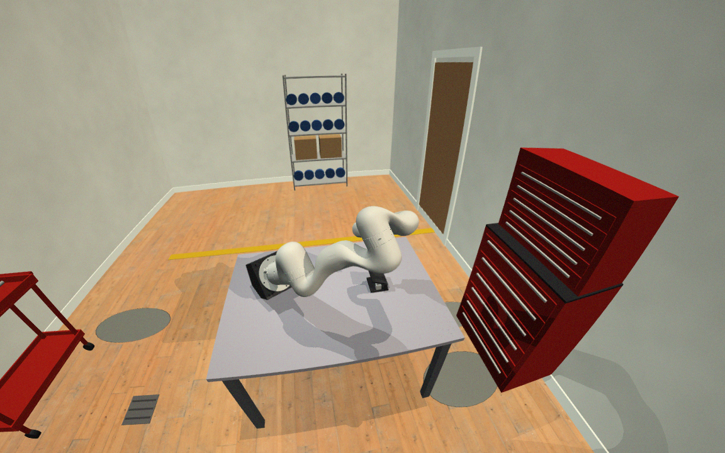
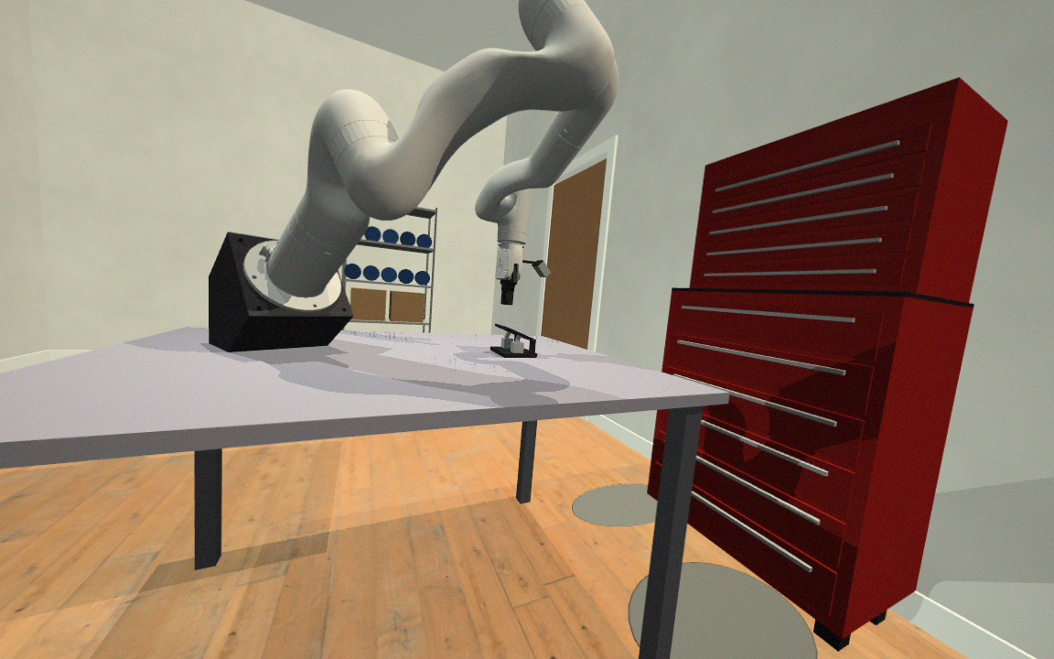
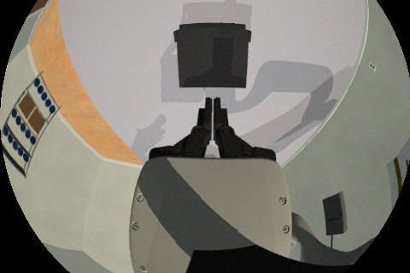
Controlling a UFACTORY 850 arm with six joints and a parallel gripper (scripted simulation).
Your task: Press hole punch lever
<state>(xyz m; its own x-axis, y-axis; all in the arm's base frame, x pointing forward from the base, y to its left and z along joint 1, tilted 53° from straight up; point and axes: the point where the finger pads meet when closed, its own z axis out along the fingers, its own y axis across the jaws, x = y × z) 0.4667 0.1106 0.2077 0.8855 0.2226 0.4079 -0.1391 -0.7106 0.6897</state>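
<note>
Right now my hand is 40 mm short of the black hole punch, 10 mm to the left of it and 130 mm above it.
</note>
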